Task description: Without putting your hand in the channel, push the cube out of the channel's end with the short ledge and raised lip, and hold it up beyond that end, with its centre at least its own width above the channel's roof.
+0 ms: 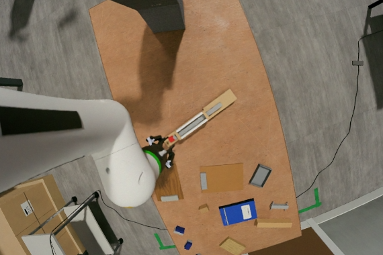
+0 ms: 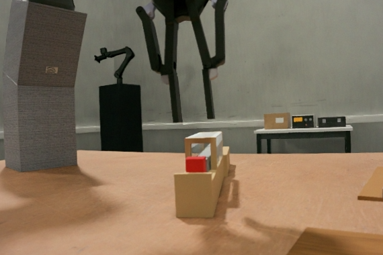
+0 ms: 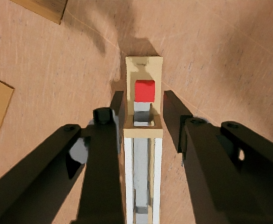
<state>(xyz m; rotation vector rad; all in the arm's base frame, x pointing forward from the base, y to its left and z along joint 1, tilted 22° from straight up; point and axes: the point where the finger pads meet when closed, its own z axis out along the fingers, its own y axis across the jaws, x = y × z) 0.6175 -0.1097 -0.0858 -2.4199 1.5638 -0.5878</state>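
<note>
Right now my hand is 9 cm above the red cube. Also, from my hand: thin grey stick: 21 cm to the left, 10 cm below, 8 cm behind; then grey bar: 10 cm below, 8 cm to the left, 3 cm behind; then channel: 12 cm to the left, 9 cm below, 5 cm behind.
</note>
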